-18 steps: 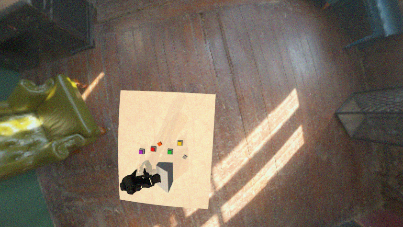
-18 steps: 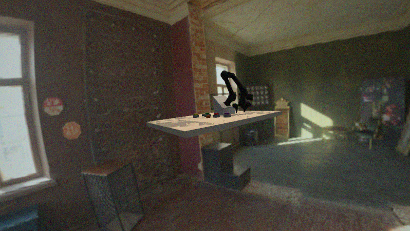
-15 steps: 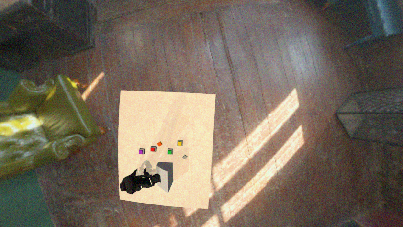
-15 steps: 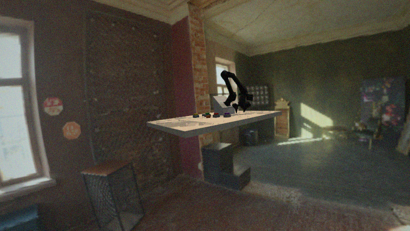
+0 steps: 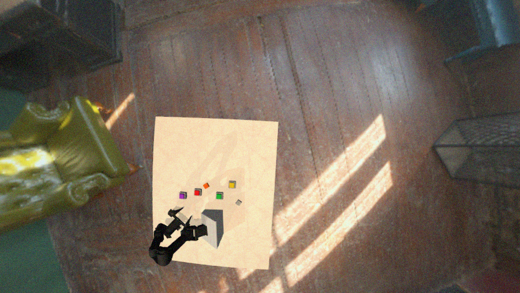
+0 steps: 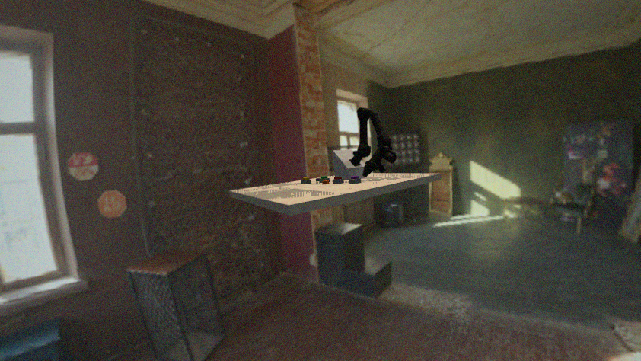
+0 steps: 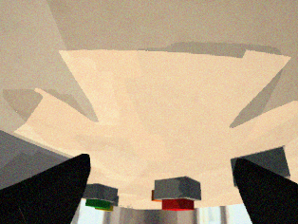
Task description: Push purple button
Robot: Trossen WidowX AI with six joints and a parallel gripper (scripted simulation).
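Now: gripper tip 12 cm short of the purple button, 3 cm to the right of it and 1 cm below it. Round my gripper tip: red button 14 cm ahead, 9 cm to the right, 1 cm above; then green button 11 cm ahead, 24 cm to the right, 1 cm above; then orange block 18 cm ahead, 15 cm to the right, 2 cm below.
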